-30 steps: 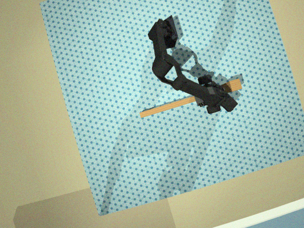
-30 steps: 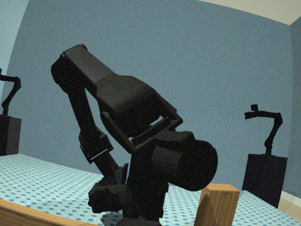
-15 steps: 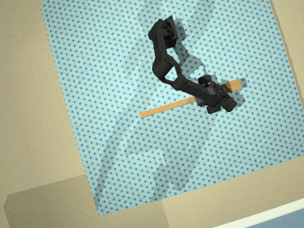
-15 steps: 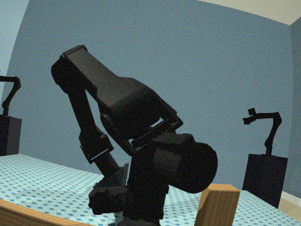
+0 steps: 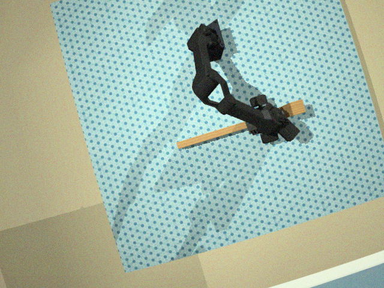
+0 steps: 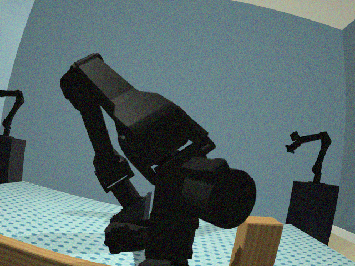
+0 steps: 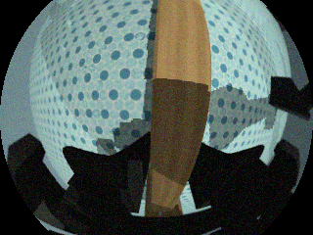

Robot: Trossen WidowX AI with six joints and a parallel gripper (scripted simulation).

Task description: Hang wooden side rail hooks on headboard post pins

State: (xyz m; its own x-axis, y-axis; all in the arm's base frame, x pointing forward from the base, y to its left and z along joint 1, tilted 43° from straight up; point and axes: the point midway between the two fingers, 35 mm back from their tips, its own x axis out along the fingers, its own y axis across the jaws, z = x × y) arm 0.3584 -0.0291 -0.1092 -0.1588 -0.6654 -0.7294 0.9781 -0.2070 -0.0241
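My gripper tip is now 10 mm short of the headboard post, 110 mm to the right of it and 50 mm below it.
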